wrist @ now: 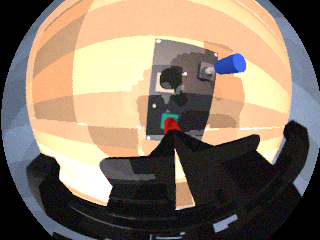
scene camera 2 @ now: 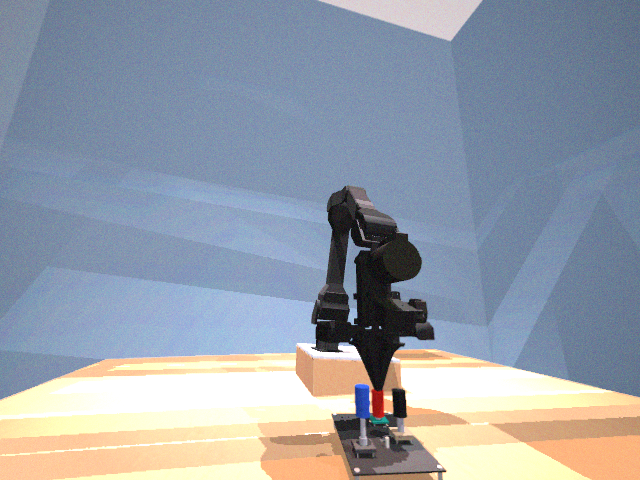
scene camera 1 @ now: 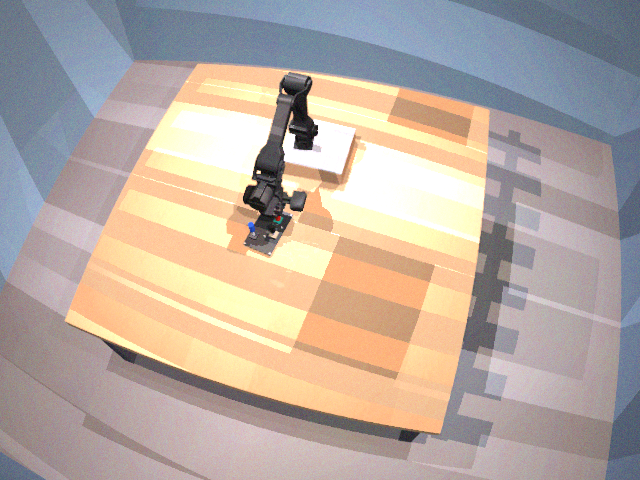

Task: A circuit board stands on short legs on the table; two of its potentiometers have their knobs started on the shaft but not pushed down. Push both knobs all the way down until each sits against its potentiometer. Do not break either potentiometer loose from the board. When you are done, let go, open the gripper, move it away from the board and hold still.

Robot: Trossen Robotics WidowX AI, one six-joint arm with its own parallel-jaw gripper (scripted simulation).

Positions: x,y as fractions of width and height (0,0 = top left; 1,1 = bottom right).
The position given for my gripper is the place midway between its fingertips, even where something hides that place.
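Observation:
My gripper appears in scene camera 2 (scene camera 2: 0.59,0.81). Scene camera 1 has my gripper (scene camera 1: 0.43,0.44) in frame too, as does the wrist view, with the gripper (wrist: 0.54,0.56).

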